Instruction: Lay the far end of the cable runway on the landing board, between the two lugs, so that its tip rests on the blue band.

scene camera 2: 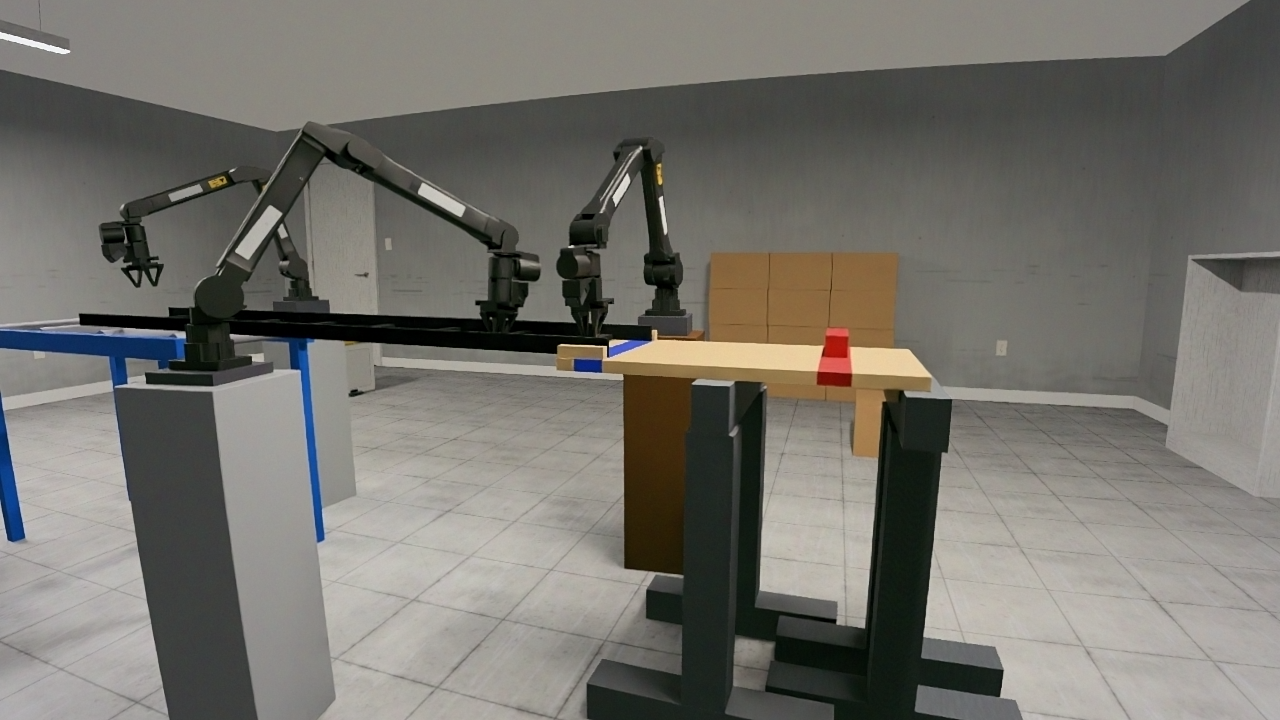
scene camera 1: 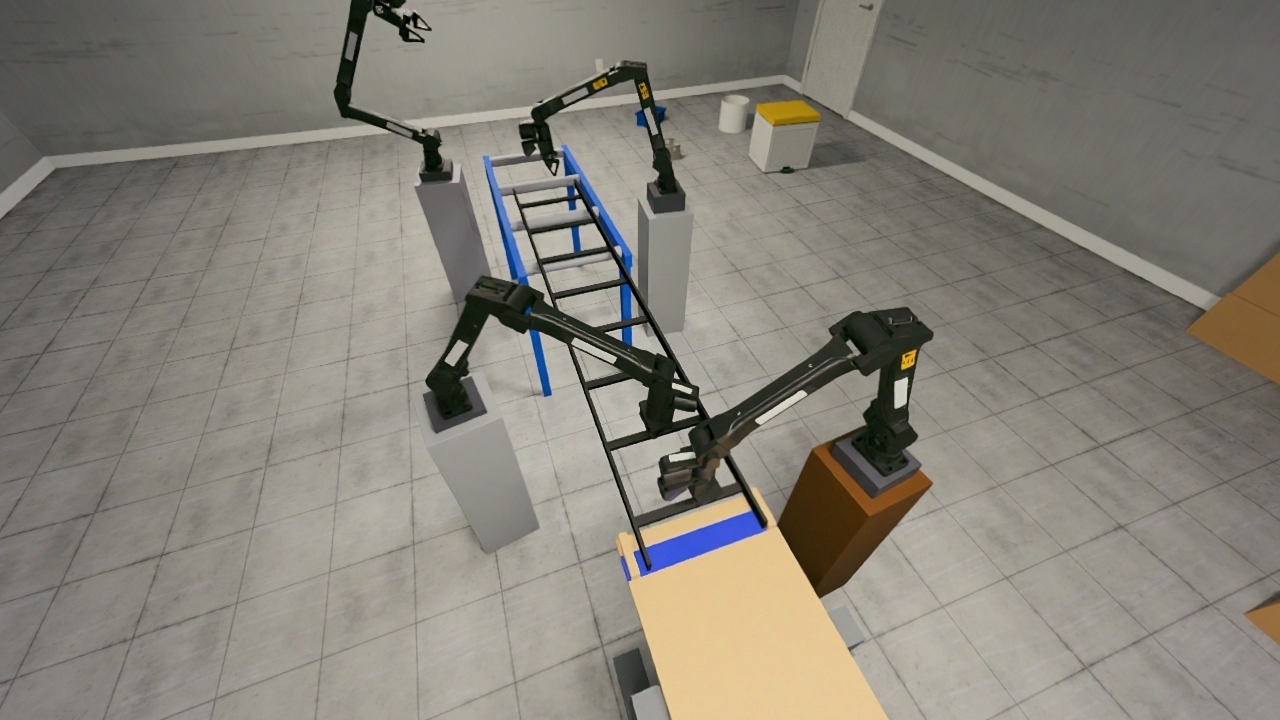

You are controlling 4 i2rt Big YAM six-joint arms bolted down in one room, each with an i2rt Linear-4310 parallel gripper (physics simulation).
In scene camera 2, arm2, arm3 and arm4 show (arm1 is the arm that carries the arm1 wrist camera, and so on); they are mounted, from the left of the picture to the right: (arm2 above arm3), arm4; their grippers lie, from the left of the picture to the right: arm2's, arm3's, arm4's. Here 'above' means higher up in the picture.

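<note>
The black cable runway reaches onto the landing board. In scene camera 1 its left rail tip lies over the blue band and its right tip is at the band's right end. Both rails pass between the pale lugs at the board's corners. Arm3's gripper and arm4's gripper are down at the runway, shut on it; their tips are partly hidden. Arm2's gripper is open above the runway's near end. In scene camera 1 the far left arm's gripper is raised and open.
A blue roller stand bears the runway's other end. Grey pedestals and a brown pedestal flank the runway. A red block is on the board. Cardboard boxes stand behind.
</note>
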